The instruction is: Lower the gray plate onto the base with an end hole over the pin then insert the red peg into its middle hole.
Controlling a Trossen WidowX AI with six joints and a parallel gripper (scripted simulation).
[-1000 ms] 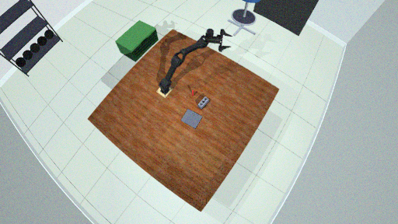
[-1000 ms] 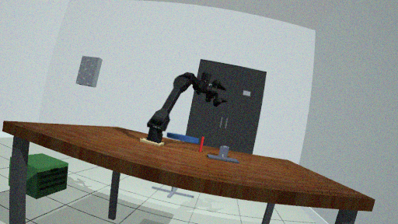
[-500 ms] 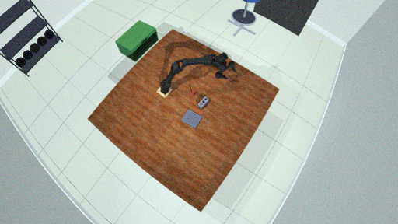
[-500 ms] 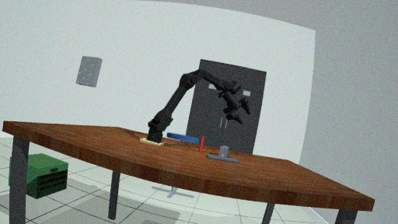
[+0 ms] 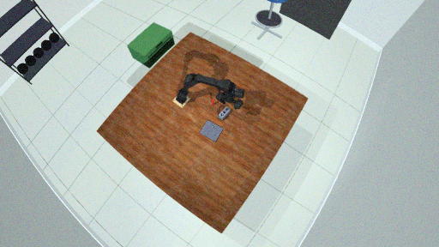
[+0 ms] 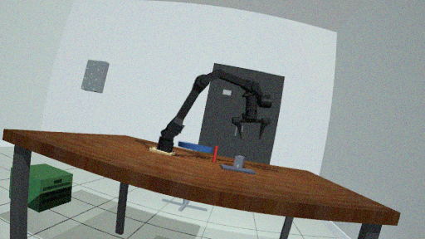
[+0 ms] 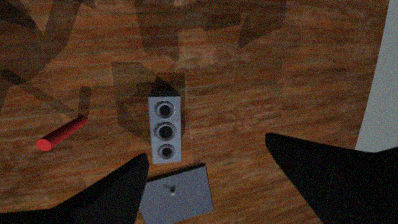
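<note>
Now: gripper tip 11 cm above the gray plate, 3 cm past it and 2 cm to the left of it. The rest, counted from my gripper tip: gray base: 17 cm to the right, 14 cm below, 4 cm behind; red peg: 15 cm behind, 10 cm below.
</note>
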